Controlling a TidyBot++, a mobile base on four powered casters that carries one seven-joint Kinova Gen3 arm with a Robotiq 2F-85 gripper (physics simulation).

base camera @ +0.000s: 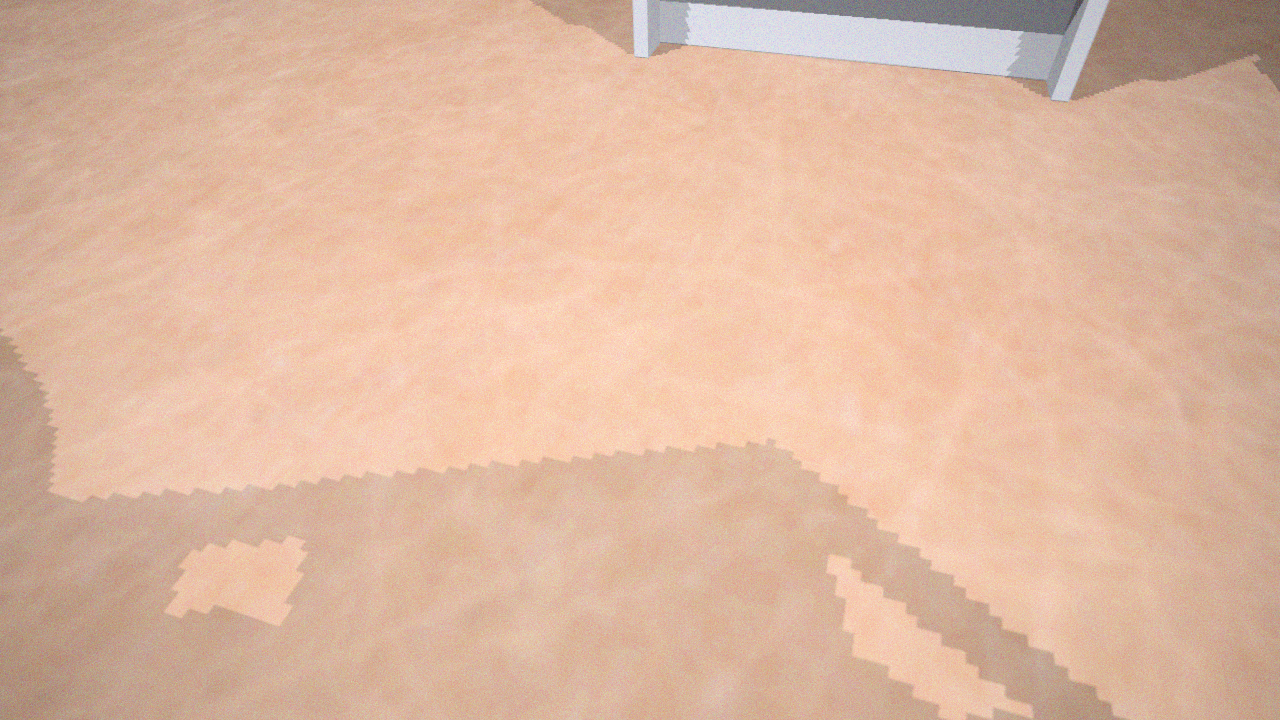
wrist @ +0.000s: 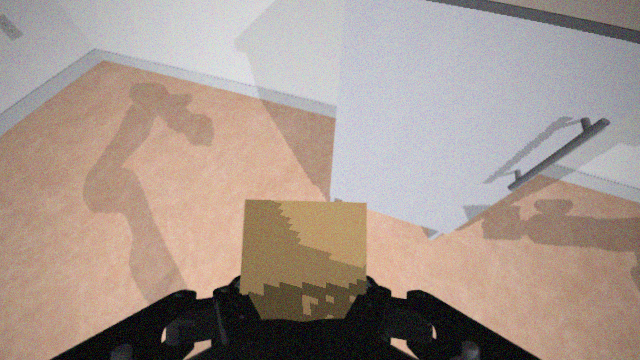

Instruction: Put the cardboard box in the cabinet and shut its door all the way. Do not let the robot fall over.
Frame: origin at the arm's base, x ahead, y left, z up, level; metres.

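Seen in the pictures: gripper, fingertip midpoint: (wrist: 304, 282).
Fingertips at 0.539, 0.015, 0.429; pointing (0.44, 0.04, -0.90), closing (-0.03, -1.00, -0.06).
A point is followed by its place in that frame, as x, y, z.
The cardboard box (wrist: 305, 240) @[0.551, 0.012, 0.488] is a tan block in the lower middle of the wrist view. My gripper (wrist: 304, 282) @[0.539, 0.016, 0.429] is shut on it, with a black finger at each side. The cabinet (base camera: 859, 51) @[0.910, -0.314, -0.384] shows in part at the top right of the base view: a pale lower board between two white uprights, with a dark grey surface above. In the wrist view, a large pale panel of the cabinet (wrist: 415, 110) @[0.878, -0.209, 0.265] stands beyond the box and carries a dark bar handle (wrist: 559, 154) @[0.743, -0.436, 0.281]. How far its door stands open, I cannot tell. The inside is hidden in the wrist view.
Pale walls (wrist: 190, 35) @[1.890, 0.680, -0.065] with a light skirting board (wrist: 215, 80) @[1.856, 0.633, -0.336] meet in a corner at the upper left of the wrist view. Arm-shaped shadows fall on the tan floor (base camera: 537, 268) @[0.561, 0.051, -0.397] (wrist: 50, 225) @[0.911, 1.269, -0.396] on both sides. A broad shadow covers the near floor in the base view.
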